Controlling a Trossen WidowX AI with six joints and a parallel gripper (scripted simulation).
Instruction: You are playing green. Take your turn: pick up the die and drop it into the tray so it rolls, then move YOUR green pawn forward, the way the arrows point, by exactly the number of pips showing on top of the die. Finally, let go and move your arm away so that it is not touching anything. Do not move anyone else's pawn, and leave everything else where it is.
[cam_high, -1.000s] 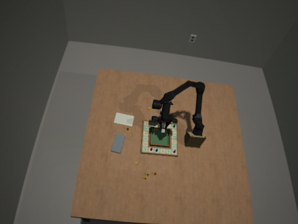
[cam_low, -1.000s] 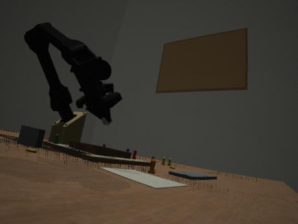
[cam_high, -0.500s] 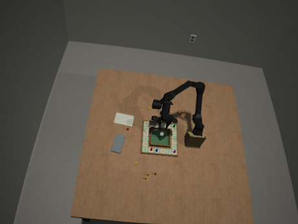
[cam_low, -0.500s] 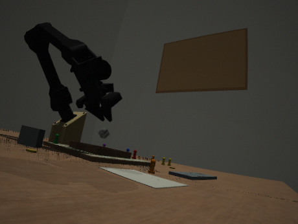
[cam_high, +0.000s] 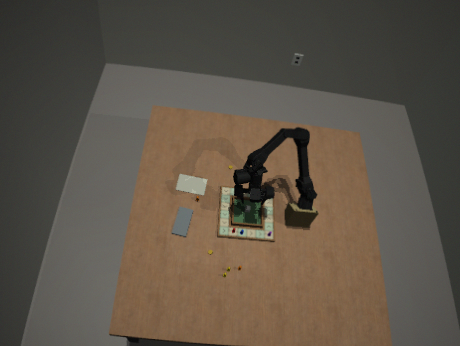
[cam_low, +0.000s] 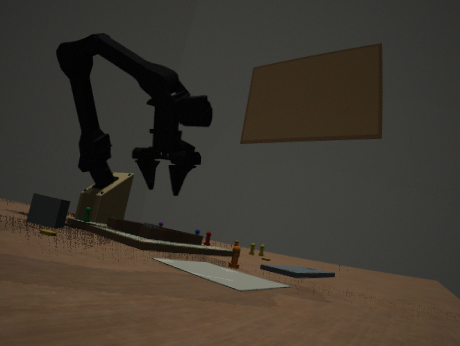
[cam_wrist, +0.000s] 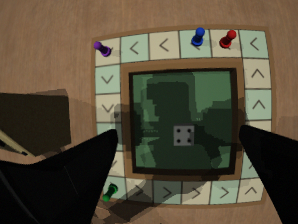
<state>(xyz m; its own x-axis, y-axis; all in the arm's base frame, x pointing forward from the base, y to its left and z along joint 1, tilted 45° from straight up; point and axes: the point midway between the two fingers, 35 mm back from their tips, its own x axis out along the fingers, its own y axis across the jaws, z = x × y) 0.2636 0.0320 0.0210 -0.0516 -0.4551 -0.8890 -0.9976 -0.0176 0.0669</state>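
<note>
Right now the green pawn is 12 cm to the right of my gripper tip, 10 cm behind it and 9 cm below it. Round my gripper tip: green felt tray 11 cm below, 1 cm ahead; then white die 9 cm below, 2 cm to the right, 1 cm ahead; then blue pawn 11 cm to the left, 9 cm below, 3 cm ahead.
</note>
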